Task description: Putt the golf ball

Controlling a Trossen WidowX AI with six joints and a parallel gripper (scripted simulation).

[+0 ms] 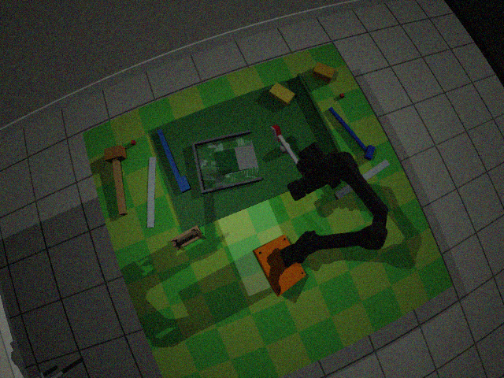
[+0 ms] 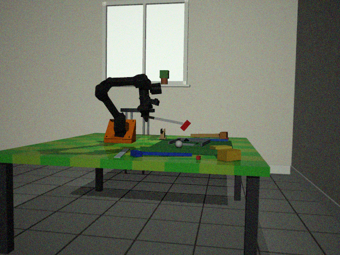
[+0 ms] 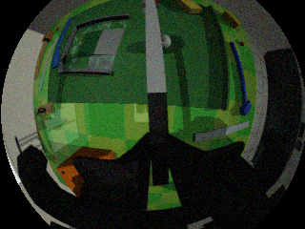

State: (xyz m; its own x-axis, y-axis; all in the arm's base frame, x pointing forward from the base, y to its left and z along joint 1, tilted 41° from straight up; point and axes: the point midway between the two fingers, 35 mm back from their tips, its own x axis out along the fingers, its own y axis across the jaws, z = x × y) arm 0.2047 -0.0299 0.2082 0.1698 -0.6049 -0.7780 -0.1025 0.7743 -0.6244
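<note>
The red putter lies 12 cm ahead of my gripper tip, 2 cm to the left of it and 1 cm above it. The rest, counted from my gripper tip: white golf ball (20 cm ahead, 1 cm to the right, 12 cm below).
</note>
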